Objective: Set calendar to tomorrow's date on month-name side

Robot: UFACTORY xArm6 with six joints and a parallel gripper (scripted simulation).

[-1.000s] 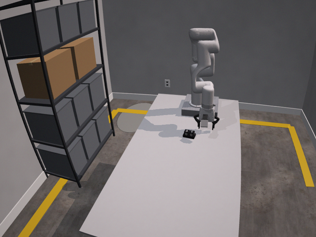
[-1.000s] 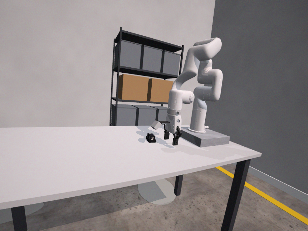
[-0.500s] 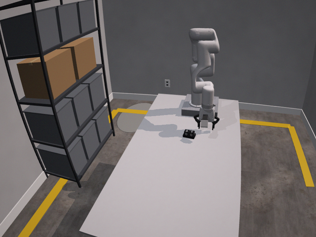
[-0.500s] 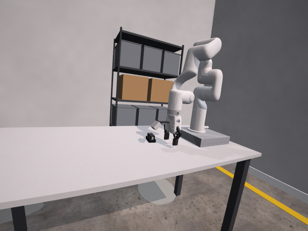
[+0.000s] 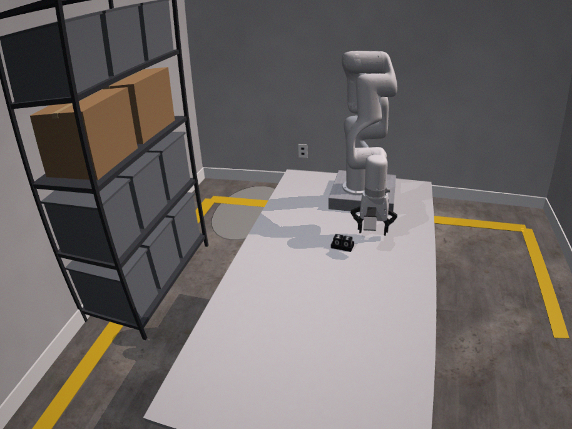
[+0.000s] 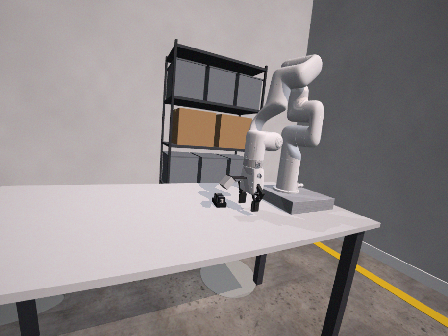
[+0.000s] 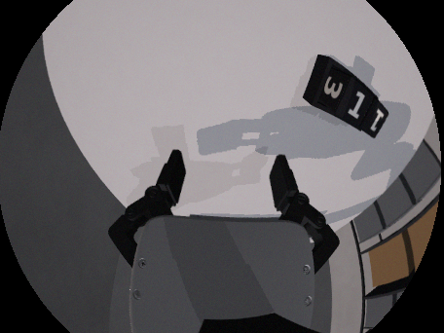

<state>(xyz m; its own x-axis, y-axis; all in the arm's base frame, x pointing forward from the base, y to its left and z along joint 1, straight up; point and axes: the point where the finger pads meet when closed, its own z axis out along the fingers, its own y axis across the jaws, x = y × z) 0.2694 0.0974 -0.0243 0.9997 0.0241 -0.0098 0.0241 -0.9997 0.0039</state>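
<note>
The black cube lies 110 mm to the right of my hand and 80 mm ahead of it.
</note>
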